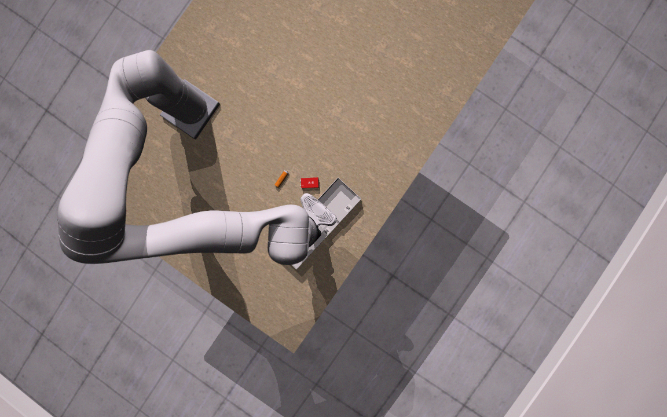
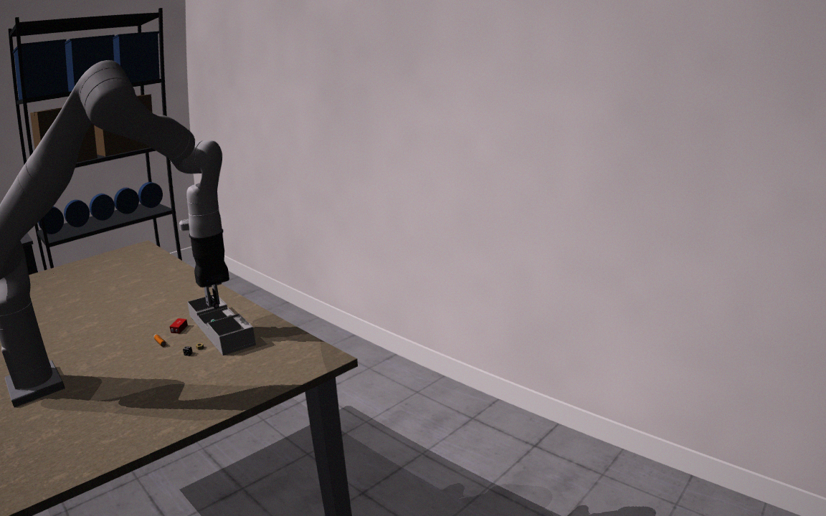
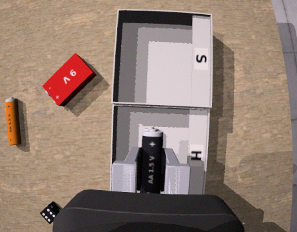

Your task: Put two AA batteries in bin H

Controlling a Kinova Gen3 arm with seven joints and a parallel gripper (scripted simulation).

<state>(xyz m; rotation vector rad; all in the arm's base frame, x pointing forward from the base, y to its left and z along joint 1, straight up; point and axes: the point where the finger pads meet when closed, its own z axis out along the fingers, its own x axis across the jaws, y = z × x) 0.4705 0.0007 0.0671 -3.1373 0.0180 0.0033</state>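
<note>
My gripper is now 60 mm above the bin row and 10 mm short of it. Also, from my hand: green AA battery (70 mm below); then yellow nut (80 mm below, 70 mm behind, 60 mm to the right); then black AA battery (10 mm below).
</note>
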